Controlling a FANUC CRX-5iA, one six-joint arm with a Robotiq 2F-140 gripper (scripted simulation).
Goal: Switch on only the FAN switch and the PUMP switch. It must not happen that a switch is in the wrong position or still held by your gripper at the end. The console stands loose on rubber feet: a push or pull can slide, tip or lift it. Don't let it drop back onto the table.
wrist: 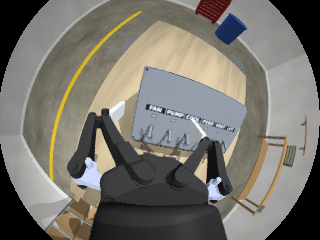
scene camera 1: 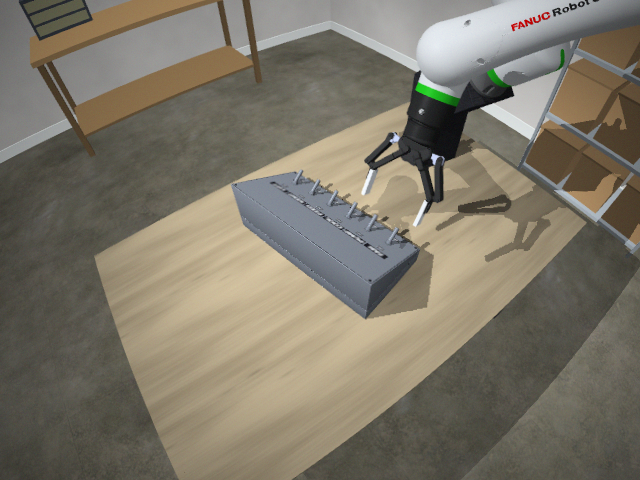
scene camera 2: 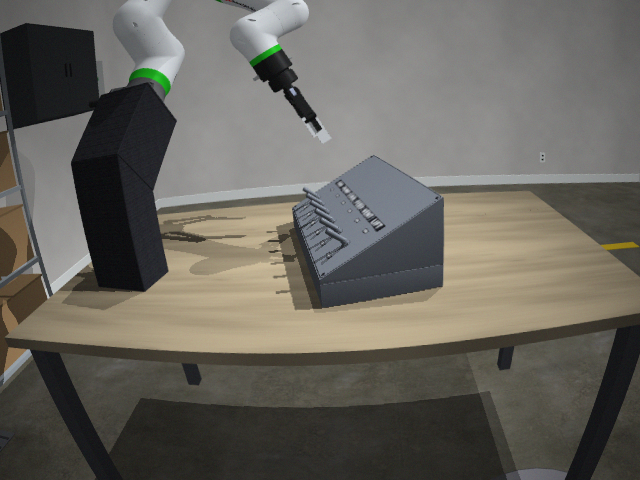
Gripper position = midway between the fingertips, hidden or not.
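Observation:
You can see my gripper point(scene camera 1: 390, 208) here, and the wrist view has the gripper point(wrist: 157, 116) too, as does scene camera 2, with the gripper point(scene camera 2: 322, 137). There's also a grey sloped console point(scene camera 2: 393, 224). That console point(wrist: 166, 101) shows in the wrist view, and scene camera 1 gives you the console point(scene camera 1: 340, 250) as well.

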